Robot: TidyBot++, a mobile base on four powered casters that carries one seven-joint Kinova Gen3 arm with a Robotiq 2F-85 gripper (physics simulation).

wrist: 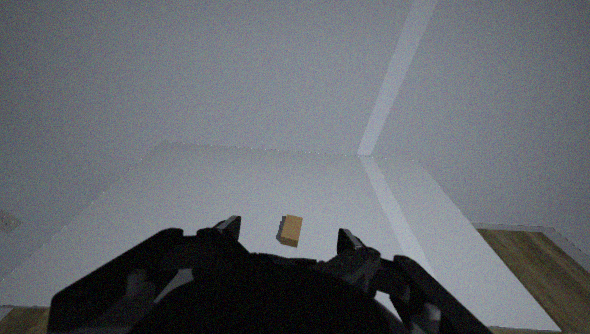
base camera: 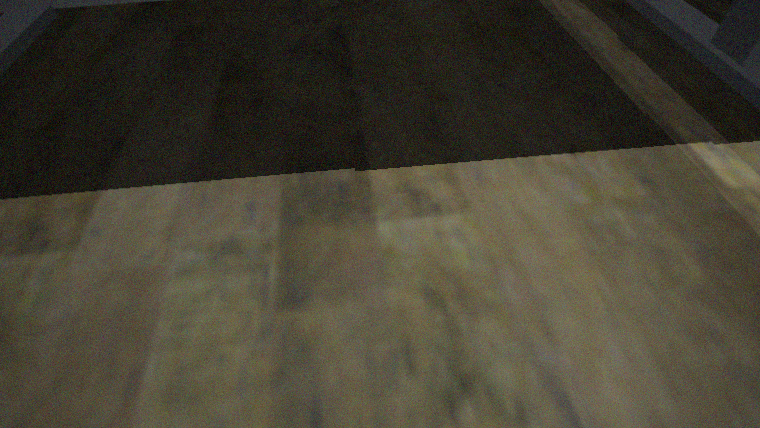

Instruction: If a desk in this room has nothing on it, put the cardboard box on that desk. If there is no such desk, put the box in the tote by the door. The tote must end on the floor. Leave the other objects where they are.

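Frame: origin at the arm's base, x up, y right, z ahead, level; metres.
Seen in the pictures: gripper, between the fingertips: (wrist: pixel 288 233).
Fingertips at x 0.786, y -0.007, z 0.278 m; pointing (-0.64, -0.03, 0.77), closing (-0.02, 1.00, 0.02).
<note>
A point is followed by its place in that frame.
The cardboard box (wrist: pixel 290 231) {x 0.373, y -0.009, z 0.521 m}, small and orange-brown, rests on a pale grey desk top (wrist: pixel 240 185) {x 0.324, y -0.263, z 0.746 m} in the wrist view. It shows in the gap between the fingertips but well beyond them, with a thin dark shadow at its left. My gripper (wrist: pixel 288 233) {x 0.786, y -0.007, z 0.278 m} is open and empty, high above the desk. No other object shows on the part of the desk top in the wrist view; its near part is hidden behind the gripper. The tote and the door do not show in either view.
A grey wall (wrist: pixel 200 75) {x 0.690, y -0.512, z 1.064 m} stands behind the desk, with a lighter strip of light across wall and desk. Wooden floor (wrist: pixel 545 265) {x -0.396, y 1.960, z 0.966 m} (base camera: pixel 372 319) {x -0.397, y -0.010, z 0.303 m} shows right of the desk and in the base view, its far part in dark shadow. Grey structures stand at the base view's upper corners.
</note>
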